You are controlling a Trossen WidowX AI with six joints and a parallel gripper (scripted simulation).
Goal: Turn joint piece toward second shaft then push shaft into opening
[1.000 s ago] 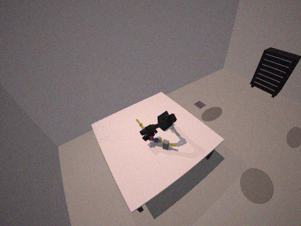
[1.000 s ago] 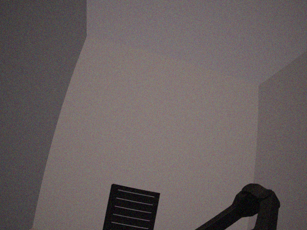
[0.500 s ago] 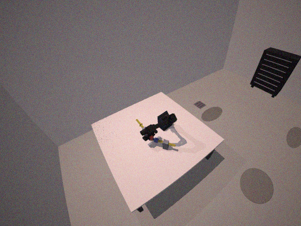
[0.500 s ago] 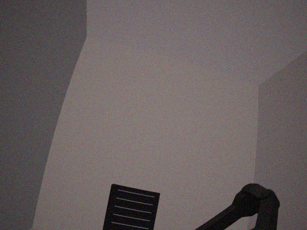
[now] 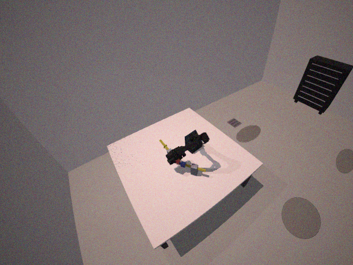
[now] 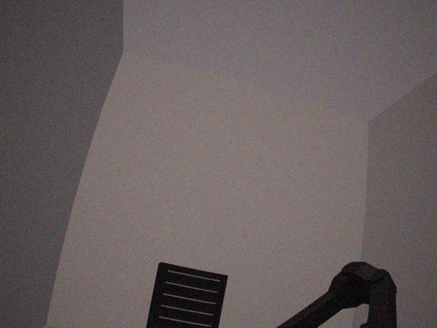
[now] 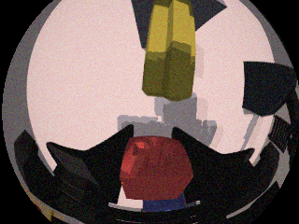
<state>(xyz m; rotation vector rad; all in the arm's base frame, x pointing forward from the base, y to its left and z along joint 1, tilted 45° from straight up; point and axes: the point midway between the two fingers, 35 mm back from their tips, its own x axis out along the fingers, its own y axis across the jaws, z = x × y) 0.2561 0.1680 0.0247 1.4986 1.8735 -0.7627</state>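
Now: gripper tip 40 mm below the red square joint piece and 20 mm to the right of it.
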